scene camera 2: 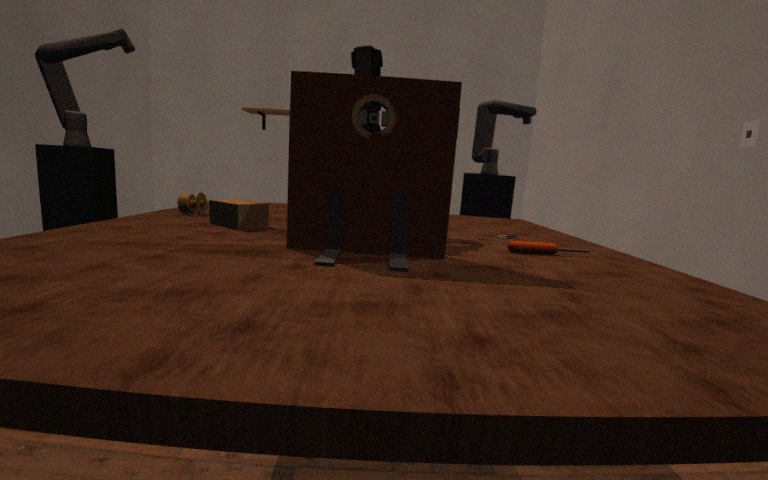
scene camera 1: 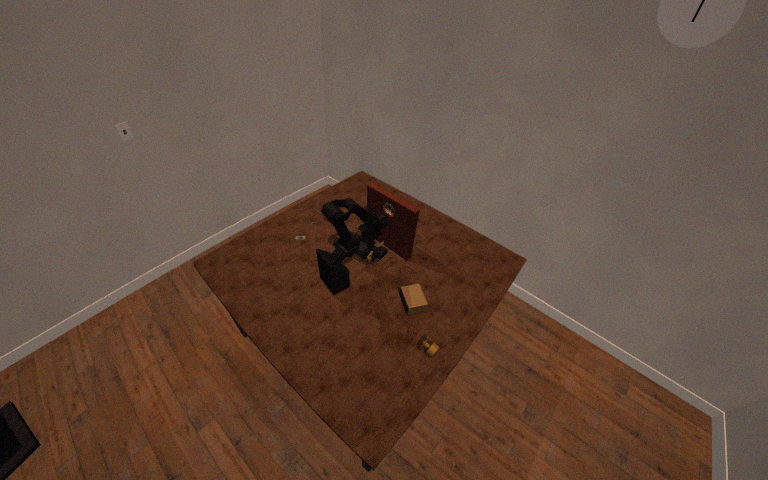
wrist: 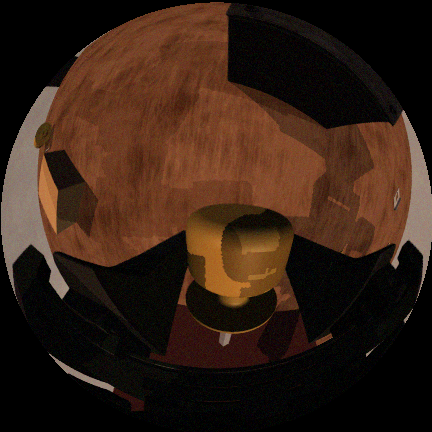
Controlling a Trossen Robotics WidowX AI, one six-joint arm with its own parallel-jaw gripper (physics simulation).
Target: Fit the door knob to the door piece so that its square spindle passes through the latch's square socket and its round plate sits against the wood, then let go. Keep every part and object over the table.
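Frame: origin at the arm's base, x ahead, y left, z up, level; millimetres.
Seen in the pictures: gripper, between the fingertips: point(scene camera 1: 367, 259) point(wrist: 235, 236); arm's base, origin of its link: point(scene camera 1: 333, 261).
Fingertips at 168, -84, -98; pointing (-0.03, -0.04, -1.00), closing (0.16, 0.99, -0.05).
Pixels of each thing's top centre, then the offset from my fingertips to it, as dx, dy, dz. "*": a spot on its surface instead.
- brass door knob, a spot on its surface: point(wrist: 240, 250) point(scene camera 1: 366, 255) * -16, +1, +41
- pale square spindle, centre of its top: point(wrist: 226, 334) +88, -16, +26
- pale ring, a spot on its surface: point(scene camera 2: 357, 116) * +210, -53, +182
- wooden block, centre of its top: point(wrist: 45, 192) point(scene camera 2: 239, 201) point(scene camera 1: 413, 295) -94, -280, -6
- second brass object, centre of its top: point(scene camera 2: 193, 190) point(scene camera 1: 431, 343) -288, -428, +3
- orange screwdriver, centre of its top: point(scene camera 2: 550, 243) +226, +398, -40
- small metal piece, centre of its top: point(wrist: 398, 198) point(scene camera 1: 300, 236) +17, +431, -56
The brass door knob point(scene camera 1: 370, 256) point(wrist: 240, 250) is between the two black fingers of my gripper point(scene camera 1: 372, 254) point(wrist: 235, 236), which is shut on its round grip. In the wrist view its round plate point(wrist: 200, 305) and pale square spindle point(wrist: 225, 339) point towards the door piece. The dark red door piece point(scene camera 1: 403, 234) point(scene camera 2: 368, 169) point(wrist: 200, 352) stands upright, with the knob low in front of it and apart from it. A pale ring point(scene camera 1: 389, 210) point(scene camera 2: 357, 116) surrounds the latch opening high in the door piece. The knob's height above the table is hard to tell.
A wooden block point(scene camera 1: 415, 295) point(scene camera 2: 223, 215) and a second brass object point(scene camera 1: 428, 346) point(scene camera 2: 185, 203) point(wrist: 43, 135) are on the table. A black upright box point(scene camera 1: 333, 272) point(wrist: 300, 65) stands near the arm. An orange screwdriver point(scene camera 2: 532, 247) and a small metal piece point(scene camera 1: 300, 237) point(wrist: 397, 198) lie off to one side.
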